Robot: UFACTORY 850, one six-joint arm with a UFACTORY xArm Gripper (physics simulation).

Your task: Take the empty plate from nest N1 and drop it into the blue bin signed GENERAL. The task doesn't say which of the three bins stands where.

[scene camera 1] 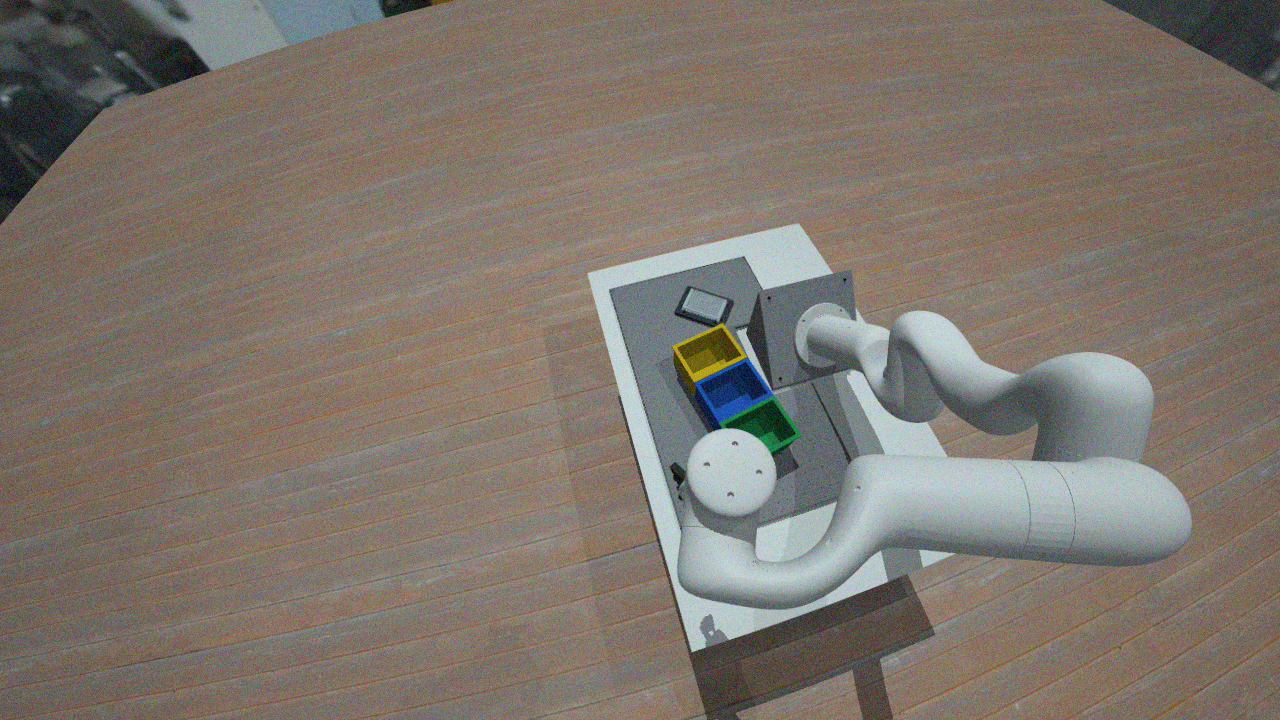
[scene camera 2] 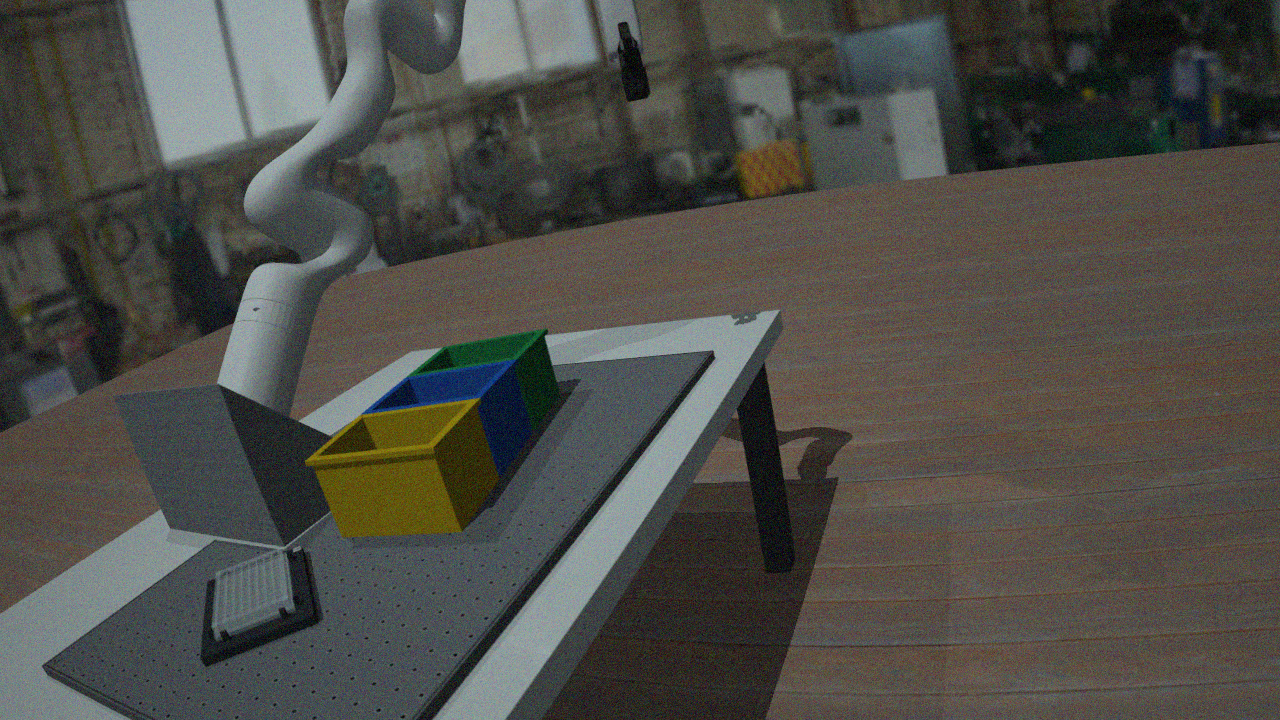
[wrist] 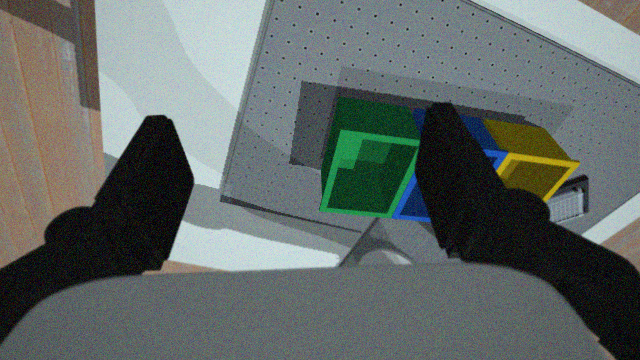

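The light ribbed plate (scene camera 1: 705,305) (scene camera 2: 253,592) (wrist: 566,205) sits flat in a dark nest (scene camera 2: 306,591) (wrist: 585,192), beside the yellow bin. No nest label is readable. The blue bin (scene camera 1: 733,391) (scene camera 2: 506,420) (wrist: 414,202) stands between the yellow and green bins; no sign on it is readable. My gripper (scene camera 1: 677,476) (scene camera 2: 633,73) (wrist: 301,143) is open and empty, high above the table toward the green bin's end, far from the plate. In the wrist view its right finger hides part of the blue bin.
The yellow bin (scene camera 1: 709,351) (scene camera 2: 393,492) (wrist: 520,134) and green bin (scene camera 1: 765,428) (scene camera 2: 537,376) (wrist: 370,175) adjoin the blue one on a grey perforated board (scene camera 1: 637,340) (scene camera 2: 581,456) (wrist: 400,40). A grey upright block (scene camera 1: 780,344) (scene camera 2: 179,465) carries the arm's base beside the bins.
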